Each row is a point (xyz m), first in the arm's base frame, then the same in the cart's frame.
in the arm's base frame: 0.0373 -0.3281 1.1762
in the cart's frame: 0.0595 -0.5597 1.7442
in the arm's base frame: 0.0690 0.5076 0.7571
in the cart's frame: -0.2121 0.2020 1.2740
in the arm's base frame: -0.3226 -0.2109 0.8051
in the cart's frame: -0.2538 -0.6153 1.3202
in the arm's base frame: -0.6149 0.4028 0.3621
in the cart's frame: -0.7123 -0.1960 0.7984
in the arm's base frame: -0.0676 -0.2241 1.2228
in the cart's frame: -0.0861 -0.5125 1.7685
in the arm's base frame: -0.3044 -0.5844 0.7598
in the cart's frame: -0.0680 -0.9426 1.3049
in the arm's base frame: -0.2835 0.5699 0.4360
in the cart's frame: -0.5025 0.1006 0.9043
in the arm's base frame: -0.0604 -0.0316 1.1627
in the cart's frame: -0.1543 -0.3369 1.6961
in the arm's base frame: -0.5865 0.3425 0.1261
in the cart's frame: -0.6245 -0.2387 0.5734
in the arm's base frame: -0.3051 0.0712 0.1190
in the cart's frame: -0.2557 -0.3579 0.6242
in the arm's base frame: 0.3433 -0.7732 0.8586
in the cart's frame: 0.5735 -0.8256 1.5041
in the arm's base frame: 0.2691 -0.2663 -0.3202
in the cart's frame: 0.4681 -0.4094 0.2926
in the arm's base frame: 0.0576 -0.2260 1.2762
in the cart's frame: 0.0176 -0.4587 1.8384
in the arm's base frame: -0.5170 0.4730 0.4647
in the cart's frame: -0.6718 -0.0893 0.9080
